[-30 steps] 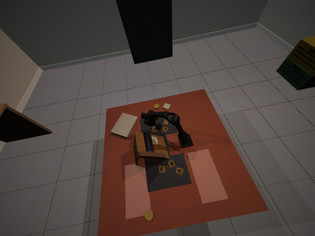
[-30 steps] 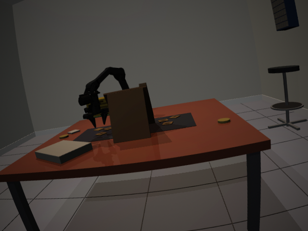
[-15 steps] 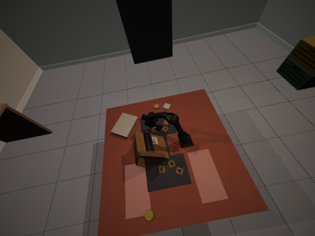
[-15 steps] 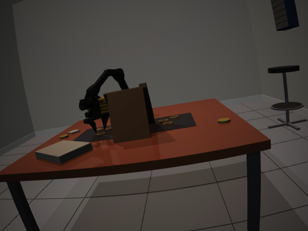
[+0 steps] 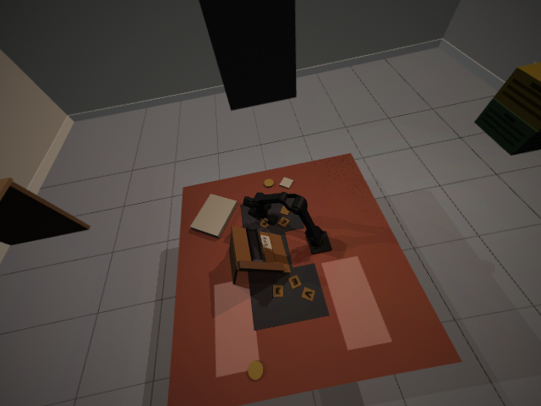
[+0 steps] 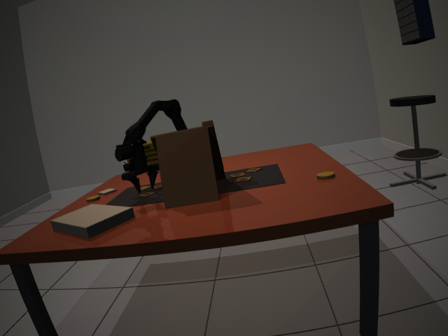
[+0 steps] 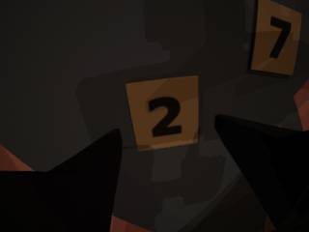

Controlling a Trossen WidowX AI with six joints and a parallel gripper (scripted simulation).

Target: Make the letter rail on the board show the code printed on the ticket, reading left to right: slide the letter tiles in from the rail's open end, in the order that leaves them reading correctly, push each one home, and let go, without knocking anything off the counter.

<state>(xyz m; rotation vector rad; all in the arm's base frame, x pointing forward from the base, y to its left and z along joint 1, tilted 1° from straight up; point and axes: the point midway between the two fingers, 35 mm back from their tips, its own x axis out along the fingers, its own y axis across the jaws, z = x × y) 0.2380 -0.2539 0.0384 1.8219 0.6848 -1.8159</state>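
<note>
My gripper tip is 20 mm above the tile. Also, from my gripper tip: book: 290 mm ahead, 190 mm to the right; then dark mat: 40 mm behind, 210 mm to the left, 20 mm below; then white ticket: 40 mm ahead, 170 mm to the left, 80 mm above.
</note>
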